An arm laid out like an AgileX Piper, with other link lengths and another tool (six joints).
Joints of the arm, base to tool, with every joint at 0 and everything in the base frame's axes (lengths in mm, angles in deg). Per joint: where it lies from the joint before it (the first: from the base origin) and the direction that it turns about. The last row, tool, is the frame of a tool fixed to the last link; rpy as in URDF.
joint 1: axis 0 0 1 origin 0 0 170.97
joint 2: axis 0 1 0 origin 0 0 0
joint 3: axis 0 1 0 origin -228.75 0 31.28
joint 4: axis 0.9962 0 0.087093 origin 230.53 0 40.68
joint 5: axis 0 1 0 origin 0 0 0
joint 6: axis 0.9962 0 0.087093 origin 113.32 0 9.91
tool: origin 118.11 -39 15.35 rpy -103.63 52.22 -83.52
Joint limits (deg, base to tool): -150..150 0..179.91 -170..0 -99.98..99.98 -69.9..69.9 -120..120
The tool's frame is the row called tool.
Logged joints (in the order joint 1, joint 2, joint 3, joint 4, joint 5, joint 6), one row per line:
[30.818 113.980 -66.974 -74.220 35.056 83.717]
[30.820 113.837 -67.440 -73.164 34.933 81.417]
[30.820 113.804 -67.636 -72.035 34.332 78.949]
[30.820 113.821 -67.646 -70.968 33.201 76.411]
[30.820 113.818 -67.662 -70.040 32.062 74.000]
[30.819 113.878 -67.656 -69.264 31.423 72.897]
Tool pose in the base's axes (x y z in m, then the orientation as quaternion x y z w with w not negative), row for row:
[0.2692 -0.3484 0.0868 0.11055 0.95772 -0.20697 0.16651]
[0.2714 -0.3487 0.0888 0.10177 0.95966 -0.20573 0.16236]
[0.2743 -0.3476 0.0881 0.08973 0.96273 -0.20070 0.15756]
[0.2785 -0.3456 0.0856 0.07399 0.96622 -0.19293 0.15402]
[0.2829 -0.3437 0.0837 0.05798 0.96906 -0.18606 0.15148]
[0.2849 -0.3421 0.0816 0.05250 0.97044 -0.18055 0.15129]
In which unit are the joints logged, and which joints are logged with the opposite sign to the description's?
The joints are logged in degrees. Opposite sign: joint 1.
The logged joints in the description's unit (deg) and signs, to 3 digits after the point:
[-30.818 113.980 -66.974 -74.220 35.056 83.717]
[-30.820 113.837 -67.440 -73.164 34.933 81.417]
[-30.820 113.804 -67.636 -72.035 34.332 78.949]
[-30.820 113.821 -67.646 -70.968 33.201 76.411]
[-30.820 113.818 -67.662 -70.040 32.062 74.000]
[-30.819 113.878 -67.656 -69.264 31.423 72.897]

